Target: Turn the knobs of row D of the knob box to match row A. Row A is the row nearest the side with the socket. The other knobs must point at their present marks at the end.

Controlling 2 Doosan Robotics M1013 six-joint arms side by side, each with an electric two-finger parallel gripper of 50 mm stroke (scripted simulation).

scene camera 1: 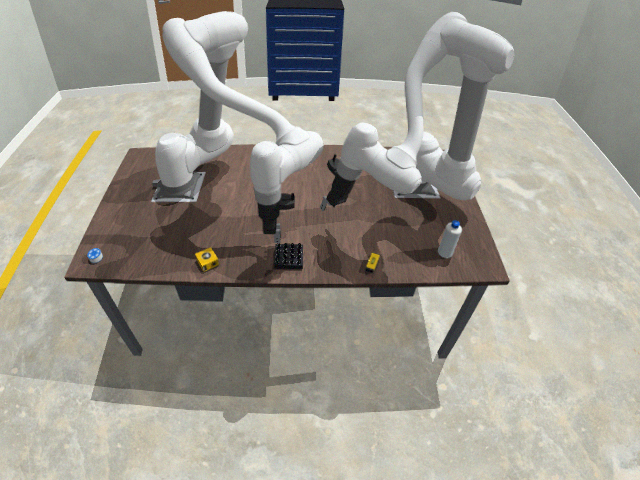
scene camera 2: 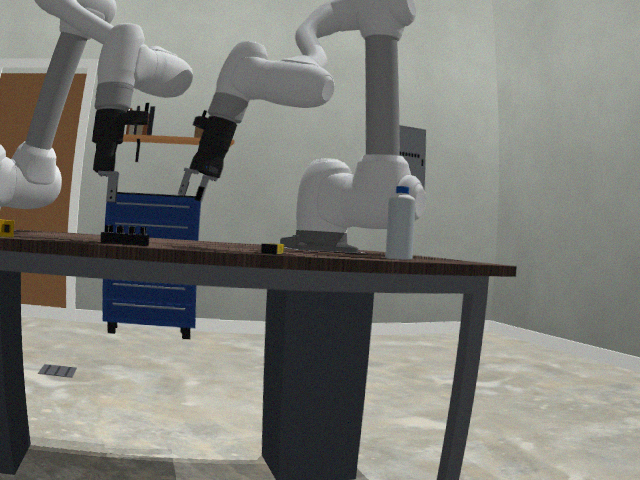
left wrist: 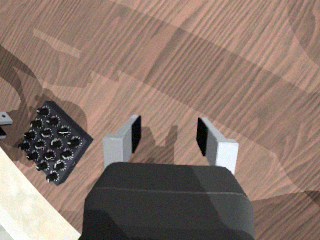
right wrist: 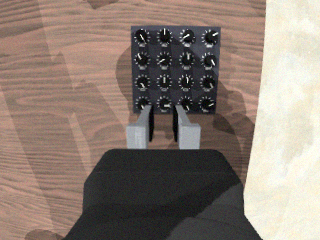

Scene:
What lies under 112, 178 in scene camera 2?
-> My right gripper.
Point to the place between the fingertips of my right gripper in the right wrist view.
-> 163, 116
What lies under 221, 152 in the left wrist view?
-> My left gripper.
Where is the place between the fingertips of my left gripper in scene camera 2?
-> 189, 198

